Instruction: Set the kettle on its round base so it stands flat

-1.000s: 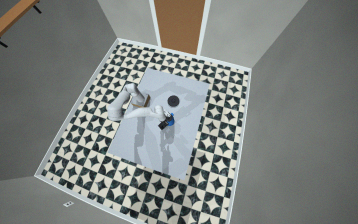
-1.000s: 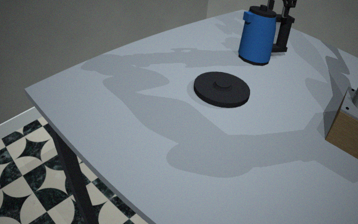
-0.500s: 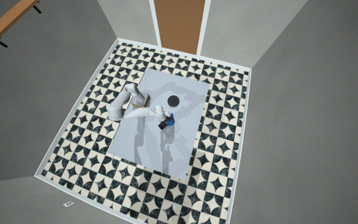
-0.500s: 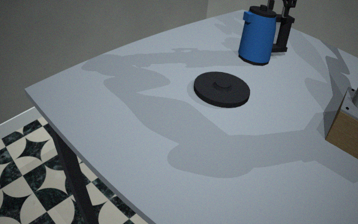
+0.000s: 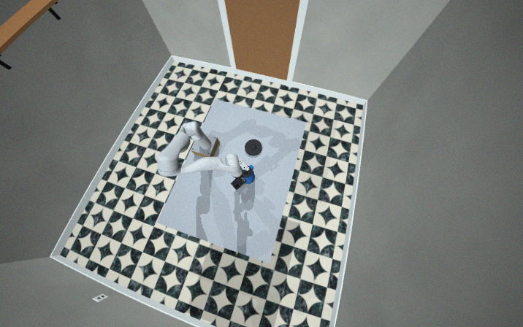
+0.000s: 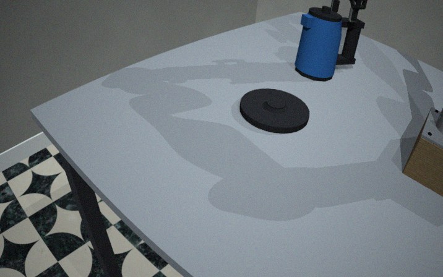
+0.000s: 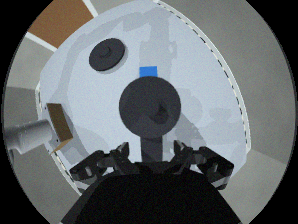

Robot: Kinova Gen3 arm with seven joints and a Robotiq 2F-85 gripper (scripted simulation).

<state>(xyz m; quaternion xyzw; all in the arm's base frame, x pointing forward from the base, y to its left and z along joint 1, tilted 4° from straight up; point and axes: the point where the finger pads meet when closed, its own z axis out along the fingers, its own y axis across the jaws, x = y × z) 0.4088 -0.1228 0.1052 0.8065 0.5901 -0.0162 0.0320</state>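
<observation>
The blue kettle is 9 cm below my hand, 3 cm to the left of it and 1 cm ahead of it. Round my hand: round black base 32 cm to the left, 17 cm below, 7 cm behind.
</observation>
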